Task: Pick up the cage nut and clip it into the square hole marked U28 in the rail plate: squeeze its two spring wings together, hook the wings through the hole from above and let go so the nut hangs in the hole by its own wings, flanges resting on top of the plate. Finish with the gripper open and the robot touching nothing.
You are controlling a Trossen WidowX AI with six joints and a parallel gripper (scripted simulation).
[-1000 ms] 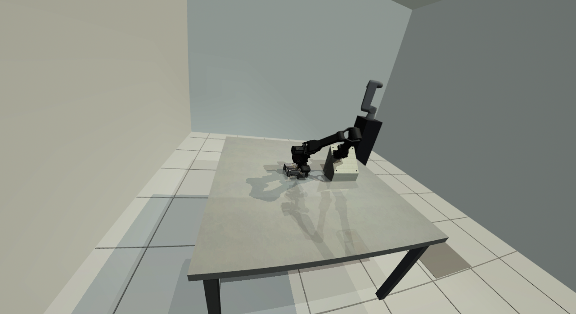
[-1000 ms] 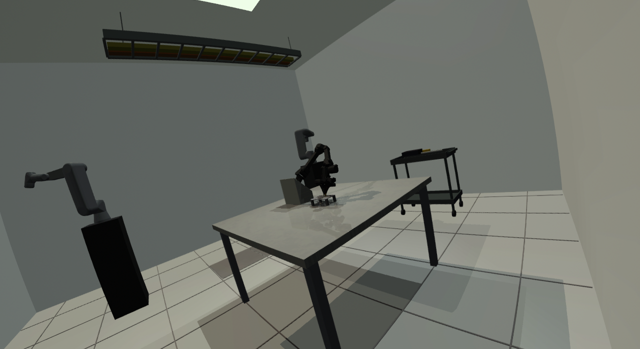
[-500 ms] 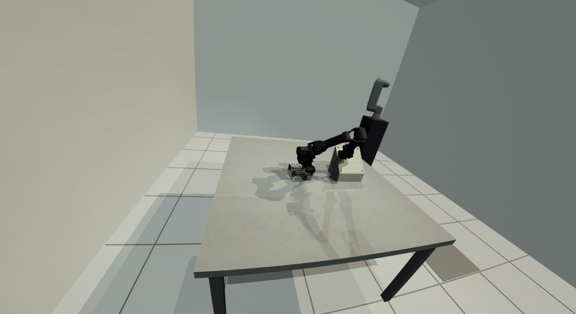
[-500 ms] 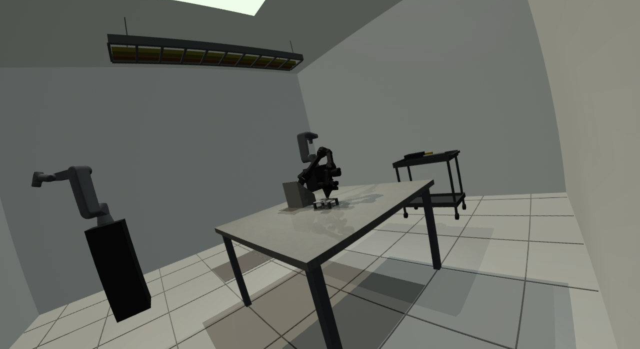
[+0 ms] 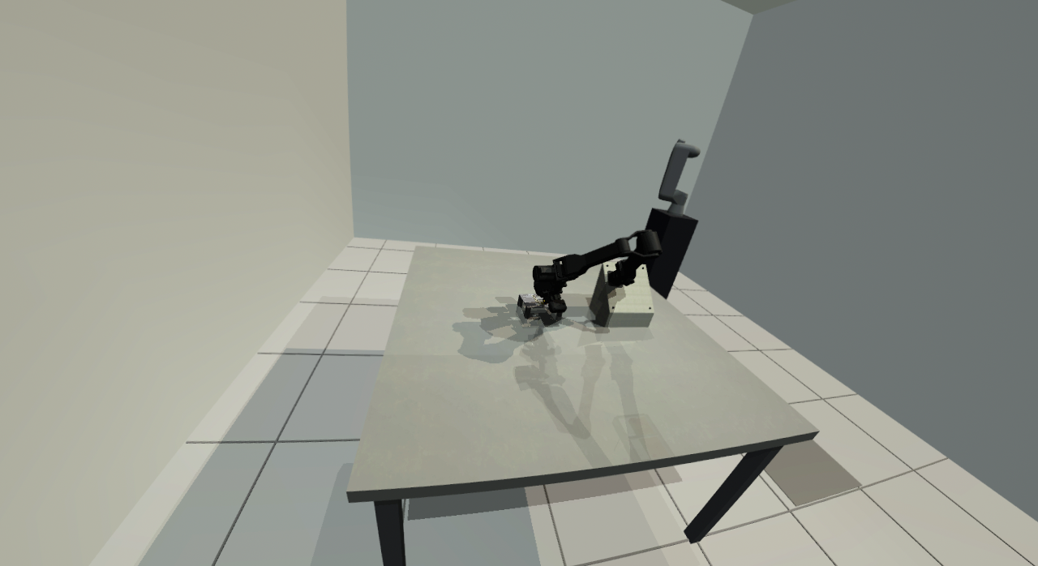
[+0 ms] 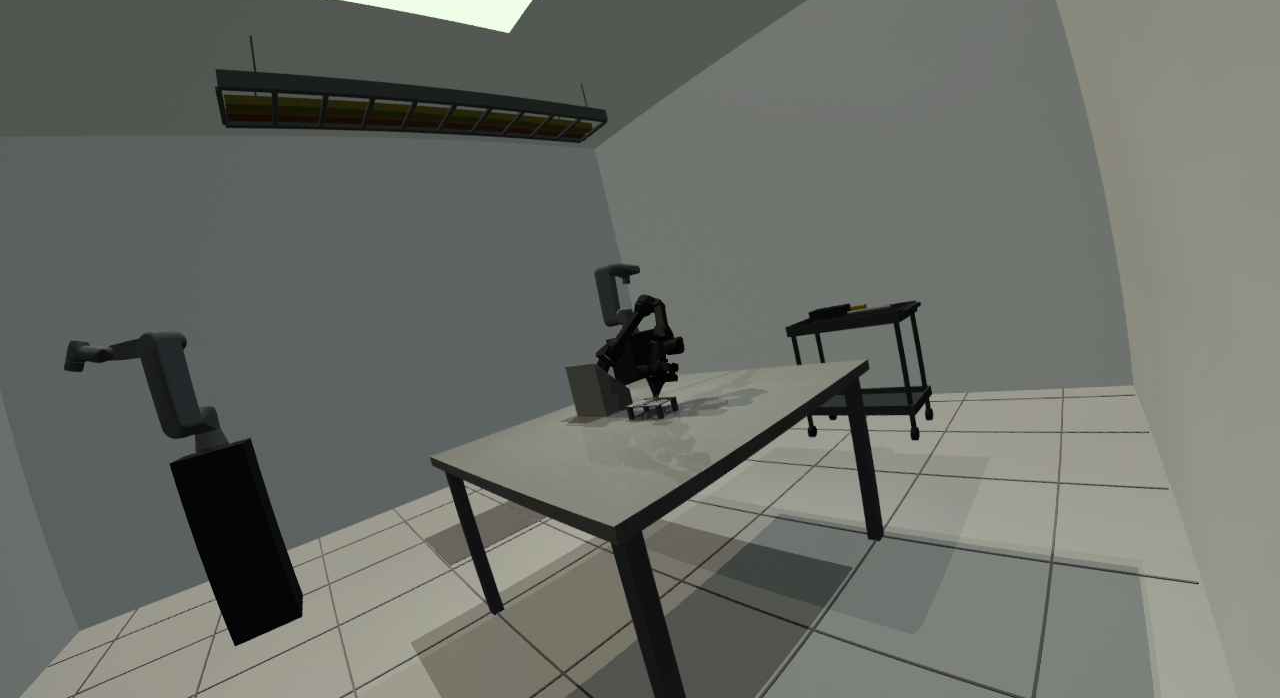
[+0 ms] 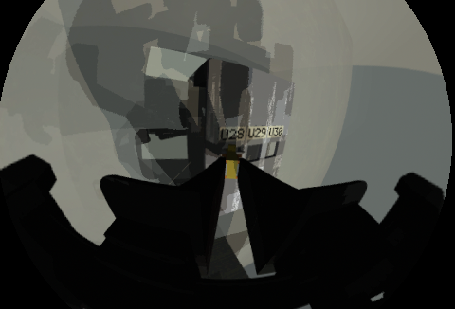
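My gripper tip is now 1 cm above the cage nut.
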